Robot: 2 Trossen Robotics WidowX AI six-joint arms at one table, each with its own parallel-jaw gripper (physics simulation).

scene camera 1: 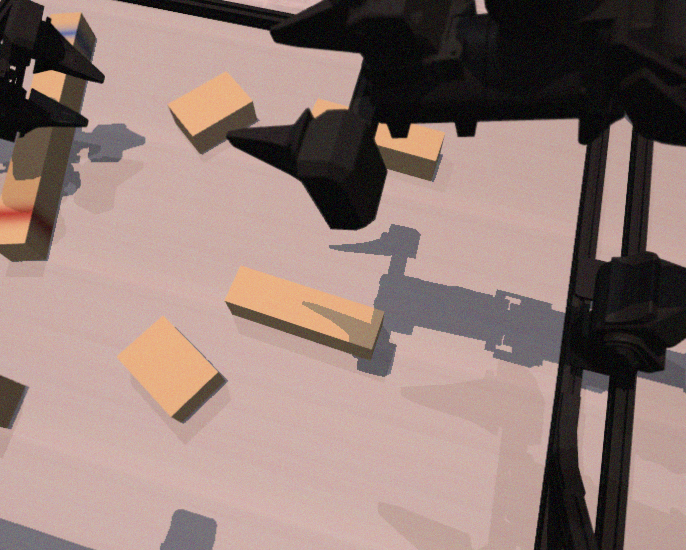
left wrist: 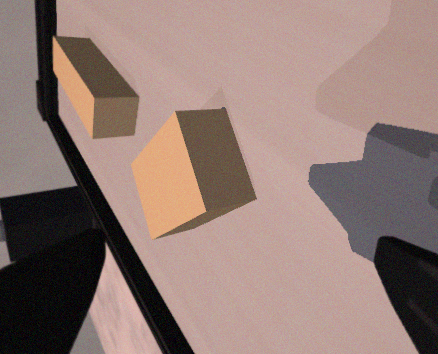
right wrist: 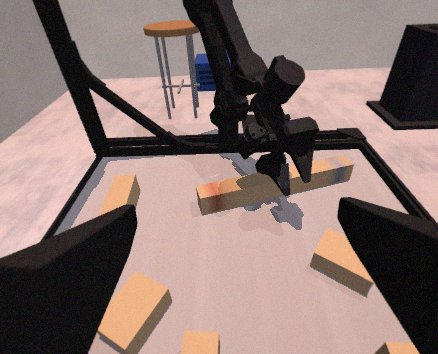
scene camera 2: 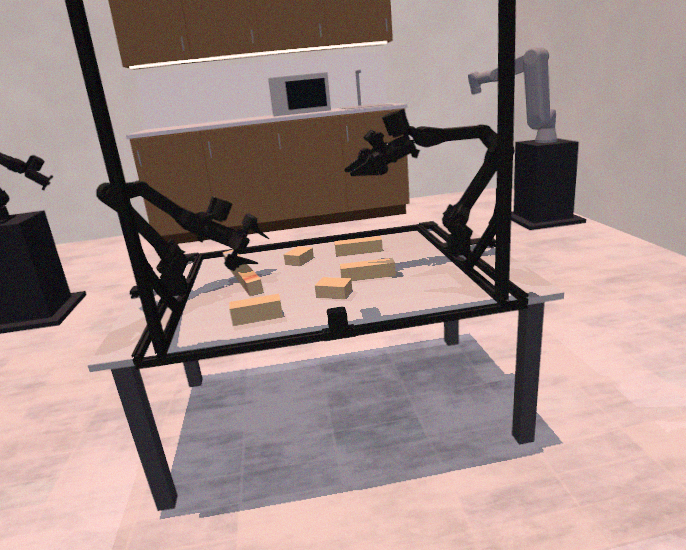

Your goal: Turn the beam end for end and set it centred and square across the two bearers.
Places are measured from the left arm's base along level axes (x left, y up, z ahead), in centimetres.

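Pixels of known places: left gripper, fingertip midpoint: (scene camera 1: 95, 102) (left wrist: 243, 246) (right wrist: 296, 189) (scene camera 2: 263, 251); right gripper, fingertip midpoint: (scene camera 1: 252, 84) (right wrist: 237, 210) (scene camera 2: 347, 172); left arm's base at its link origin: (right wrist: 228, 140) (scene camera 2: 175, 292); right arm's base at its link origin: (scene camera 1: 602, 344) (scene camera 2: 459, 252).
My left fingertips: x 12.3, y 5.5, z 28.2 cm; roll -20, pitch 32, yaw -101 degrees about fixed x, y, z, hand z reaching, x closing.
Note:
Ahead of a thing's pixels: the offset from my left fingertips to its middle. "pt": to the spot under its first point.
The beam {dx -1.9, dy -5.1, dz -8.2 cm} (right wrist: 239, 191) (scene camera 2: 249, 281) (scene camera 1: 80, 30) is a long wooden bar with a red band near one end and a blue band near the other. It lies flat on the table at the left arm's side. My left gripper (right wrist: 296, 189) (scene camera 2: 250, 247) (scene camera 1: 76, 93) is open and hangs just over the beam's middle, with nothing between its fingers. My right gripper (scene camera 2: 357, 164) (right wrist: 237, 210) is open and empty, high above the table. Which tan blocks are the two bearers I cannot tell. A long block {dx -17.4, dy -5.2, dz +31.5 cm} (scene camera 1: 303, 308) (scene camera 2: 368, 267) lies mid-table.
Several other tan blocks lie apart on the table: one {dx +6.2, dy -5.5, dz +11.5 cm} (scene camera 1: 211, 109) (scene camera 2: 298, 254), one {dx +7.2, dy -5.2, dz +33.0 cm} (scene camera 1: 409, 147) (scene camera 2: 358, 246), one {dx -27.1, dy -5.5, dz +19.5 cm} (scene camera 1: 168, 366) (scene camera 2: 333, 287) and one {dx -35.6, dy -4.9, dz -2.6 cm} (scene camera 2: 256, 309). Two of the blocks {pt dx +3.4, dy -3.6, dz +8.6 cm} (left wrist: 189, 172) {pt dx +5.3, dy -4.0, dz +27.5 cm} (left wrist: 95, 84) show in the left wrist view. A black frame (scene camera 2: 406, 322) rims the table.

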